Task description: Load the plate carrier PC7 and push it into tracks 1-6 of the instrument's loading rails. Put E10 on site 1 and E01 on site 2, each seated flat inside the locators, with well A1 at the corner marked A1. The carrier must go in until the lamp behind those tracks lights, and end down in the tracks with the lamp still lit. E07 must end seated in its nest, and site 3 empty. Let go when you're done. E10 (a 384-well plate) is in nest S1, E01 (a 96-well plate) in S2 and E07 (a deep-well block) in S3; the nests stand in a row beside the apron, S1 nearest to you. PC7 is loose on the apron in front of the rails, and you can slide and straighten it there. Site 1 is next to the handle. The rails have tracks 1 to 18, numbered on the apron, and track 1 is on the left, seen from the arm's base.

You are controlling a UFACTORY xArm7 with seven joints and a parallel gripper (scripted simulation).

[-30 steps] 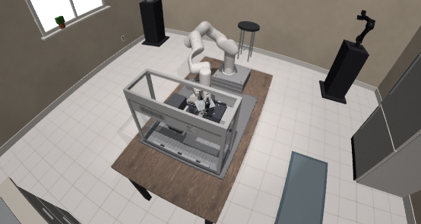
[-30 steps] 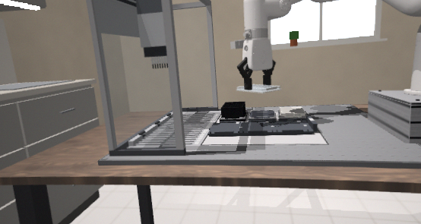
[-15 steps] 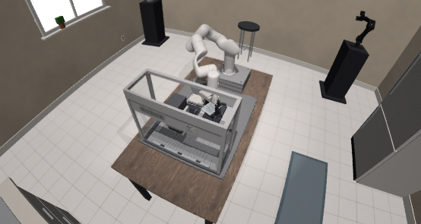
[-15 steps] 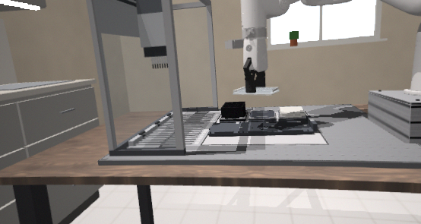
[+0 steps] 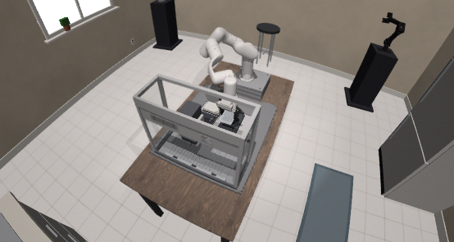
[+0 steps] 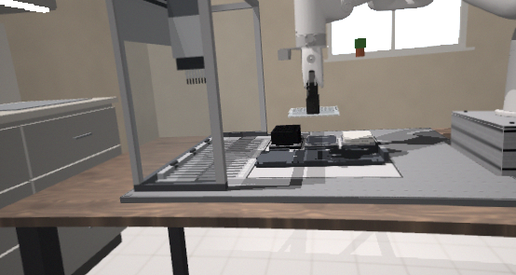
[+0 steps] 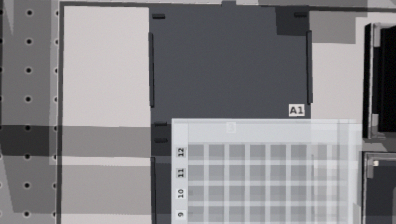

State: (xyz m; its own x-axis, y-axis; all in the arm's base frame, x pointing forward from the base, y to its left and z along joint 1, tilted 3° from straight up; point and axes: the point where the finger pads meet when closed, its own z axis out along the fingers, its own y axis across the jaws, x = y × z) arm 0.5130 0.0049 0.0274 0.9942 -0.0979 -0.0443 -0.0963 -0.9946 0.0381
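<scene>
Now: hand 1 cm above the white 96-well plate E01. Also, from my hand: A1 tag: 13 cm below, 12 cm to the right, 2 cm ahead; then dark plate carrier PC7: 12 cm below, 1 cm behind; then pale apron: 14 cm below, 6 cm to the right, 2 cm behind.
</scene>
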